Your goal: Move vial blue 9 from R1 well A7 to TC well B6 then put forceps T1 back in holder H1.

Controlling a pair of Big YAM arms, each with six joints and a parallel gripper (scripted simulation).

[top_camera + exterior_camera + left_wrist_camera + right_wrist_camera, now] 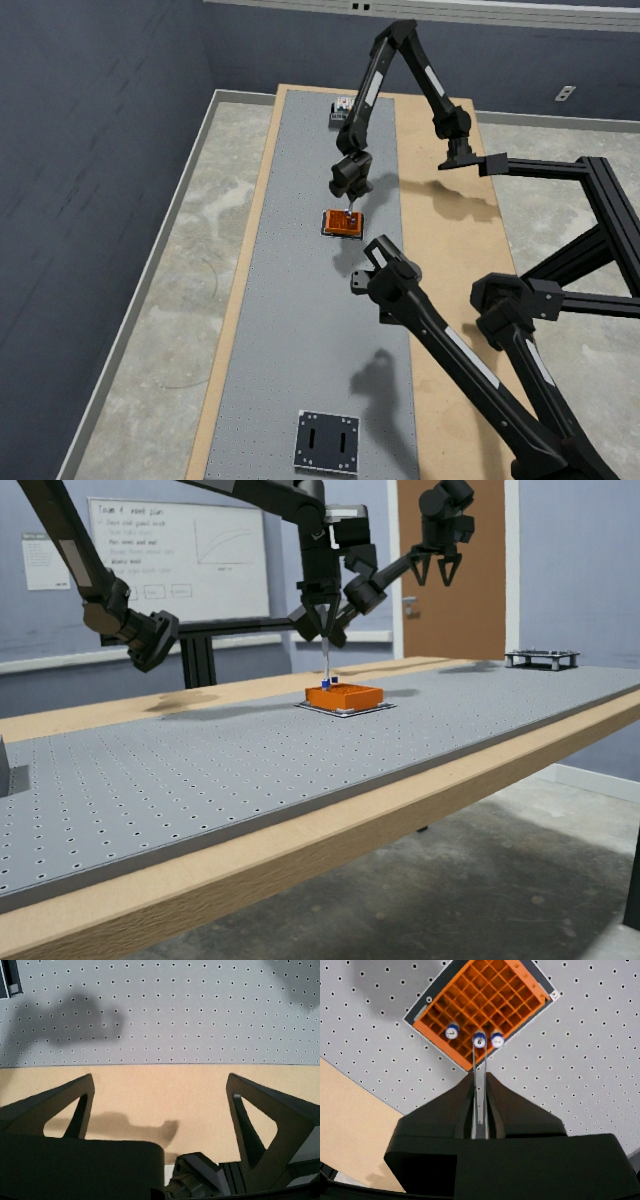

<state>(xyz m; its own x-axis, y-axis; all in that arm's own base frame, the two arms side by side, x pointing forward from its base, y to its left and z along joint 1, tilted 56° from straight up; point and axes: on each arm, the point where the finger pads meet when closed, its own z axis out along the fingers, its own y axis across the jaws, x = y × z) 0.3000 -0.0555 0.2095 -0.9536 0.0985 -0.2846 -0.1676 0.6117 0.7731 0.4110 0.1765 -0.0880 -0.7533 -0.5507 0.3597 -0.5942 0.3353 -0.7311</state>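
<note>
Now: the orange tube carrier 12 cm below my right hand, 2 cm to the left of it and 2 cm ahead of it. Also, from my right hand: grey holder H1: 54 cm to the right, 12 cm below, 1 cm ahead.
</note>
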